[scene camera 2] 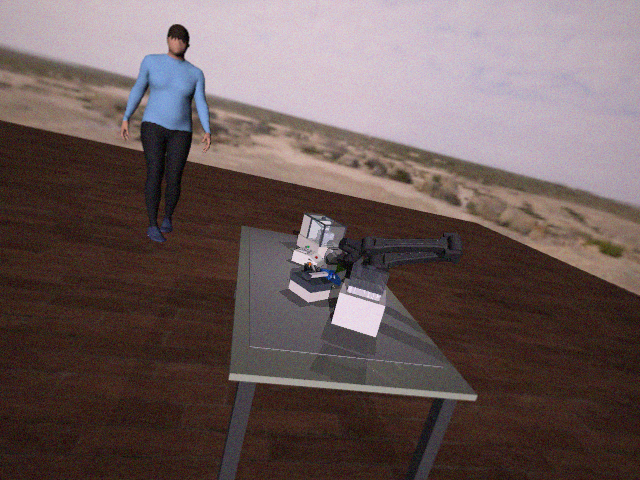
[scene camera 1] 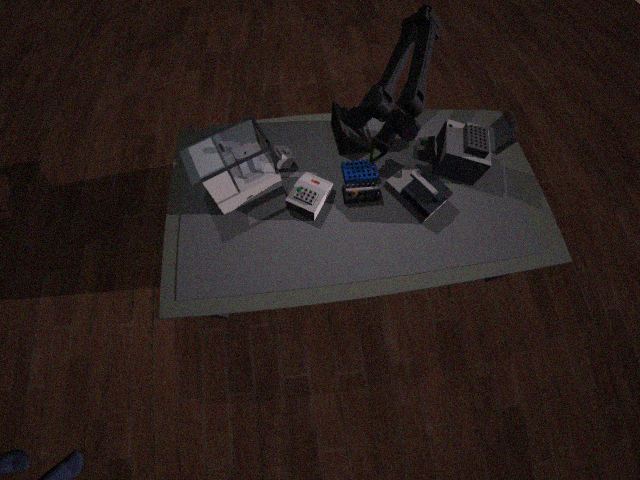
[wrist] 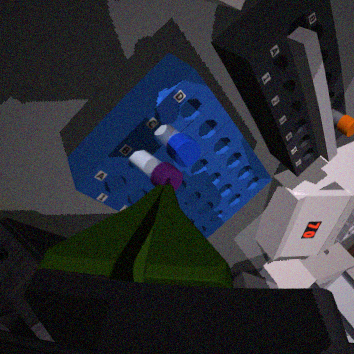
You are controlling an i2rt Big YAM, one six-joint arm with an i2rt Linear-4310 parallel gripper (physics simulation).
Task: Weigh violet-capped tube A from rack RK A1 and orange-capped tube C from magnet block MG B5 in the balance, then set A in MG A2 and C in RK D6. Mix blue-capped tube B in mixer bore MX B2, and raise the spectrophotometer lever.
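Frame: origin at the arm's base, x ahead, y left, z up, level; millimetres.
Seen in the pictures: gripper, fingertip midpoint: point(scene camera 2: 335, 273) point(scene camera 1: 370, 162) point(wrist: 164, 194); arm's base, origin of the base link: point(scene camera 1: 351, 122).
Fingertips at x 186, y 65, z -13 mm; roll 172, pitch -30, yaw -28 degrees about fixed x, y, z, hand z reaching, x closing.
Observation:
Pixels of each thing's top centre, then the offset from my fingertips to it. "spot": a spot on its surface instead.
- violet-capped tube A, middle of its top: point(wrist: 161, 188) 1 mm ahead, 7 mm left, 2 mm up
- blue rack, middle of its top: point(wrist: 195, 183) point(scene camera 1: 360, 169) point(scene camera 2: 330, 274) 16 mm ahead, 38 mm right, 24 mm down
- Blue-capped tube B, middle of its top: point(wrist: 187, 159) 19 mm ahead, 11 mm left, 1 mm up
- Orange-capped tube C, middle of its top: point(wrist: 352, 128) point(scene camera 1: 355, 191) 130 mm ahead, 66 mm right, 2 mm up
- dark magnet block, middle of its top: point(wrist: 325, 111) point(scene camera 1: 362, 188) point(scene camera 2: 313, 267) 112 mm ahead, 39 mm right, 6 mm down
- glass-walled balance, surface spot: point(scene camera 1: 227, 193) spot: 165 mm ahead, 498 mm right, 44 mm up
- white keypad device, middle of its top: point(wrist: 348, 226) point(scene camera 1: 309, 188) point(scene camera 2: 310, 251) 128 mm ahead, 224 mm right, 16 mm up
- white-and-dark instrument, middle of its top: point(scene camera 1: 423, 180) point(scene camera 2: 319, 272) 103 mm ahead, 170 mm left, 48 mm up
- white box with a perforated block, middle of its top: point(scene camera 1: 462, 131) point(scene camera 2: 367, 279) 75 mm back, 330 mm left, 116 mm up
My gripper point(scene camera 1: 374, 152) point(scene camera 2: 340, 268) point(wrist: 164, 194) has its green fingers pressed together. In the wrist view their tips overlap the near edge of the cap of violet-capped tube A point(wrist: 166, 176); no part of the tube shows between them. Tube A stands in the blue rack point(scene camera 1: 360, 166) point(scene camera 2: 332, 276) point(wrist: 165, 75). Blue-capped tube B point(wrist: 183, 149) stands beside it in the same rack. Orange-capped tube C point(scene camera 1: 355, 192) point(wrist: 346, 125) is in the dark magnet block point(scene camera 1: 365, 196) point(wrist: 250, 65). The glass-walled balance point(scene camera 1: 227, 193) point(scene camera 2: 307, 240) is at the left in scene camera 1.
A white keypad device point(scene camera 1: 313, 192) point(wrist: 292, 230) stands beside the rack and magnet block. A white-and-dark instrument point(scene camera 1: 422, 191) point(scene camera 2: 310, 291) is on their other side. A white box with a perforated block point(scene camera 1: 462, 149) point(scene camera 2: 358, 312) stands farther right in scene camera 1. A person point(scene camera 2: 169, 95) stands beyond the table.

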